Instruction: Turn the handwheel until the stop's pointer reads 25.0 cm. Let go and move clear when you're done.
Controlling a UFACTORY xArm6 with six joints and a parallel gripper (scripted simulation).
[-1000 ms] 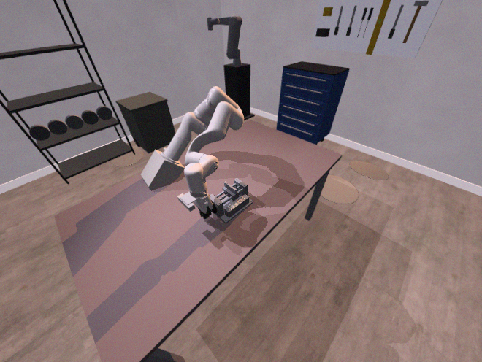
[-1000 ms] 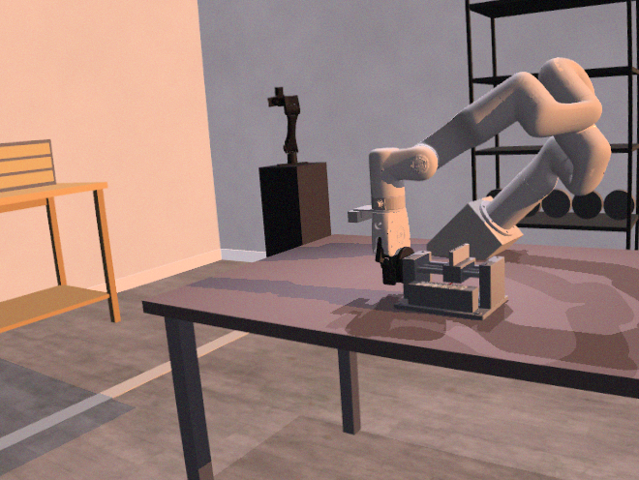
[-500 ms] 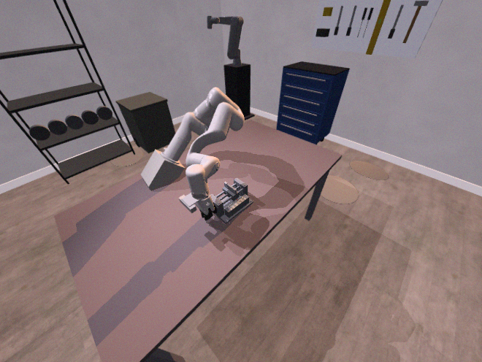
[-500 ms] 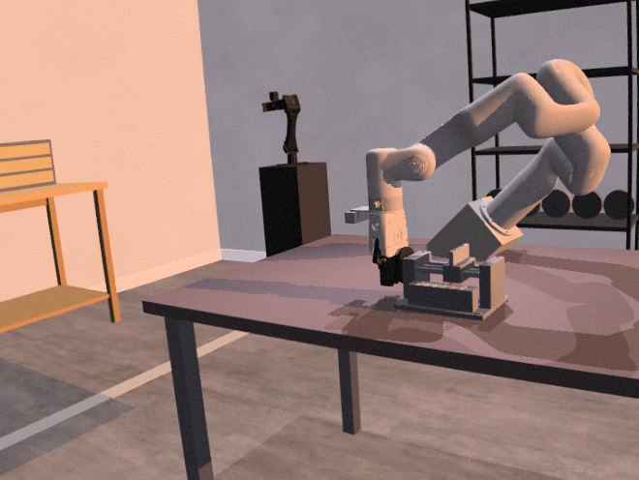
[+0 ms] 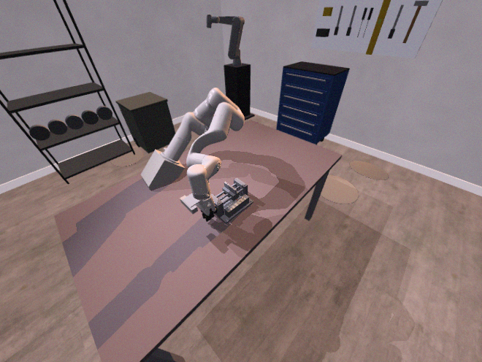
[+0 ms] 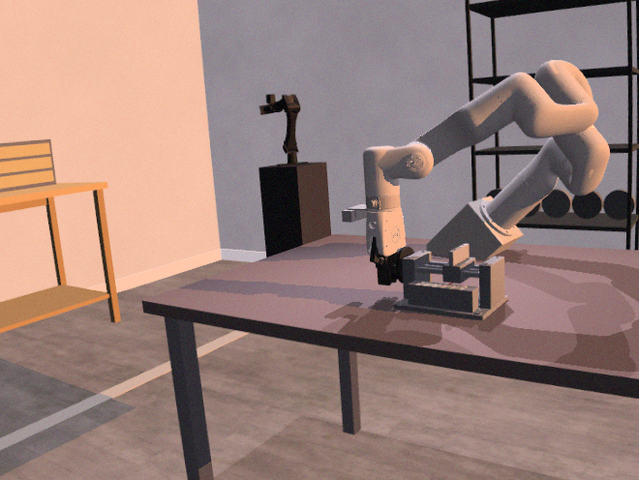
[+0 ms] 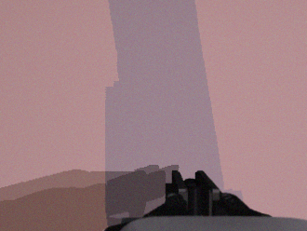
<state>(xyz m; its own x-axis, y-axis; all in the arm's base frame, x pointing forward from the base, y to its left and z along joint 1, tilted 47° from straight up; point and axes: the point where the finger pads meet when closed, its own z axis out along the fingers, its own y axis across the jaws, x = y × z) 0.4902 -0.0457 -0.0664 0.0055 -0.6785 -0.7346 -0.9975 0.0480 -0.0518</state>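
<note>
Right now my hand is 20 mm to the right of the black handwheel. Also, from my hand: sliding stop block (10 mm behind, 170 mm to the left, 40 mm above).
</note>
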